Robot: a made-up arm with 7 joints.
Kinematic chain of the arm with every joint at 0, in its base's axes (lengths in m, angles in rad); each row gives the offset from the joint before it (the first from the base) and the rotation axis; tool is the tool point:
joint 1: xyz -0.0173 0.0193 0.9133 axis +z
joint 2: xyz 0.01 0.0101 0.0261 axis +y
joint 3: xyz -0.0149 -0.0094 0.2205 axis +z
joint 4: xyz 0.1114 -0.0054 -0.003 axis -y
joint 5: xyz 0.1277 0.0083 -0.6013 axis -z
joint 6: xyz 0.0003 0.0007 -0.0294 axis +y
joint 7: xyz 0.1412 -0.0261 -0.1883 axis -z
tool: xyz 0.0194 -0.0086 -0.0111
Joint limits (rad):
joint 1: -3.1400..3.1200
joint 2: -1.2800..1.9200
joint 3: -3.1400..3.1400
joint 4: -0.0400..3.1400
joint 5: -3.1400..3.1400
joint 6: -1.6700..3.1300
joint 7: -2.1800..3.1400
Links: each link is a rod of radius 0.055 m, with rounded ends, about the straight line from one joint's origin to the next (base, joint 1, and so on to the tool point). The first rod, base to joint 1, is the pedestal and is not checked.
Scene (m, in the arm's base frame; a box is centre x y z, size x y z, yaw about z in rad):
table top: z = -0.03
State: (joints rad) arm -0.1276 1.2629 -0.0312 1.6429 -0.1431 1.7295 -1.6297
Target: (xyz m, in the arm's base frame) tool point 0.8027 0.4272 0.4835
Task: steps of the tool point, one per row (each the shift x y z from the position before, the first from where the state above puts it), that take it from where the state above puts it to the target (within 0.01 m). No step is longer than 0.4 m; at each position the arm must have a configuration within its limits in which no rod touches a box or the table.
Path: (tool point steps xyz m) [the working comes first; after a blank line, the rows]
Joints at the target: 0.1839 1.0760 0.3136 2.0187 -0.0947 1.3230 -1.5910
Straight joint move there: clear.

1: 0.2491 0.2353 0.0909
2: 0.1423 0.2883 0.2037

